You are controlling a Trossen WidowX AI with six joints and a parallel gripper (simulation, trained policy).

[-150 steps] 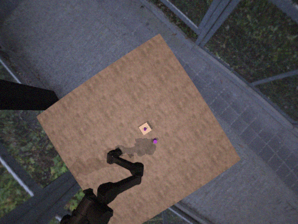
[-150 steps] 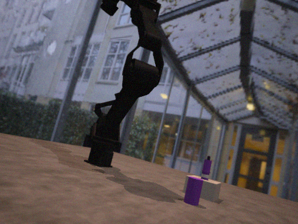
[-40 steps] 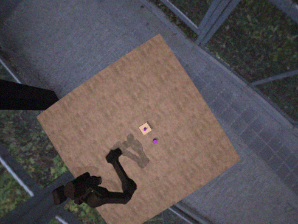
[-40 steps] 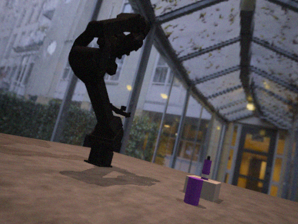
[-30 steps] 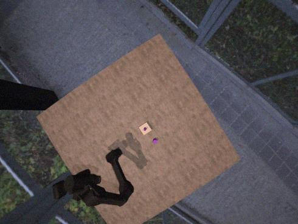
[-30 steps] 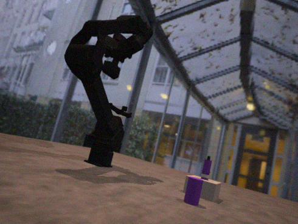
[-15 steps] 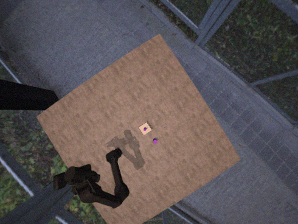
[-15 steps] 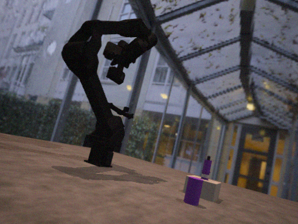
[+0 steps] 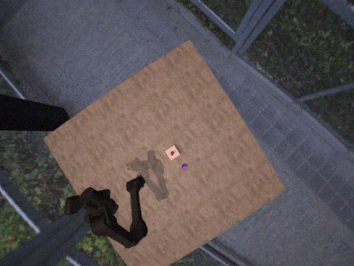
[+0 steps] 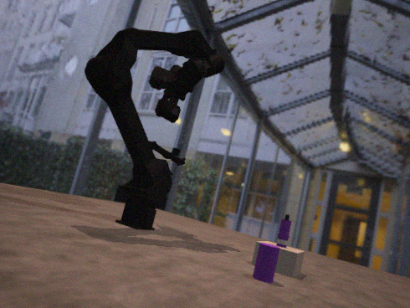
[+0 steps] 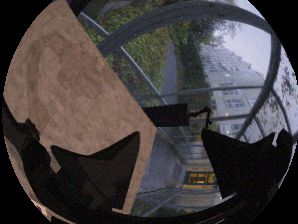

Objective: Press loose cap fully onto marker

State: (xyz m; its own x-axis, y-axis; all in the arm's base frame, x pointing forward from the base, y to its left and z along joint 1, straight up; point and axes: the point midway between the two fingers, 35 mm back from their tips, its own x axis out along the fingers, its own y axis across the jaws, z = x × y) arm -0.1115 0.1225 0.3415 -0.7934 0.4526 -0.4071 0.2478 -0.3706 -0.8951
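Now: the purple cap 46 cm ahead of my gripper tip, 30 cm below it and 22 cm to the right of it. The rest, counted from my gripper tip: pale holder block: 45 cm ahead, 31 cm below, 9 cm to the right; purple marker: 45 cm ahead, 25 cm below, 9 cm to the right.
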